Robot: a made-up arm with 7 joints.
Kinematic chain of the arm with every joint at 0, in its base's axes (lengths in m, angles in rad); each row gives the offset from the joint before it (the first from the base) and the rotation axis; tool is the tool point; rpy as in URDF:
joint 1: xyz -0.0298 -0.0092 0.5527 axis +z
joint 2: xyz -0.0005 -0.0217 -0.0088 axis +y
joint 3: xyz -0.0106 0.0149 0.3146 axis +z
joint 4: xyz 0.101 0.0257 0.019 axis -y
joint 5: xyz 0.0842 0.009 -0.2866 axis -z
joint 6: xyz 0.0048 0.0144 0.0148 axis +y
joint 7: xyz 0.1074 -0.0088 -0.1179 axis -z
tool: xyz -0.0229 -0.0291 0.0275 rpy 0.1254 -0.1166 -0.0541
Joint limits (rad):
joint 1: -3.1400..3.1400
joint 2: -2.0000..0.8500
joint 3: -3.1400..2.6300
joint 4: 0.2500..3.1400
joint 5: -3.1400..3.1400
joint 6: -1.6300..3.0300
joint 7: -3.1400..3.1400
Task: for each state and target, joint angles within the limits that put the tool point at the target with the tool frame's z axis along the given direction. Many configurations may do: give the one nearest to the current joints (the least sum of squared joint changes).
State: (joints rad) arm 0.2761 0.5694 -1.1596 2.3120 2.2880 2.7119 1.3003
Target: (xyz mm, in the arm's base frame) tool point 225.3 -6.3 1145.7 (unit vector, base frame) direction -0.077 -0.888 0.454
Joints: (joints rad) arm 0.2885 0.2054 -1.2831 2.5409 2.2411 2.4676 1.5583
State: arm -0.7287 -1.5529 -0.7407 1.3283 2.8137 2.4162 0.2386
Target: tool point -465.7 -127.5 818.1 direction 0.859 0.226 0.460
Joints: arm 0.1693 -1.9158 -0.2194 0.8822 3.1400 2.5079 0.0966
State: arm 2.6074 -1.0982 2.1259 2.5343 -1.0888 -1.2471 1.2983
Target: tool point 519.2 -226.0 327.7 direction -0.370 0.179 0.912
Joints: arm 3.1400 -1.5917 1.7338 2.3887 -1.6834 -0.9231 1.6174
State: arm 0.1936 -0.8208 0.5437 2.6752 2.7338 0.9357 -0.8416
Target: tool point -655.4 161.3 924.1 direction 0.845 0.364 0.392
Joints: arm -0.1670 -0.9776 0.6824 3.0574 2.8642 1.2283 -0.7169
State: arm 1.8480 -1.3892 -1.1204 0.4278 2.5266 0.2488 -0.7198
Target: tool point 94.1 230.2 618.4 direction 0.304 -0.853 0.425
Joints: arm 2.5959 -1.0599 -1.2859 0.5821 2.6286 -0.0422 -0.5032
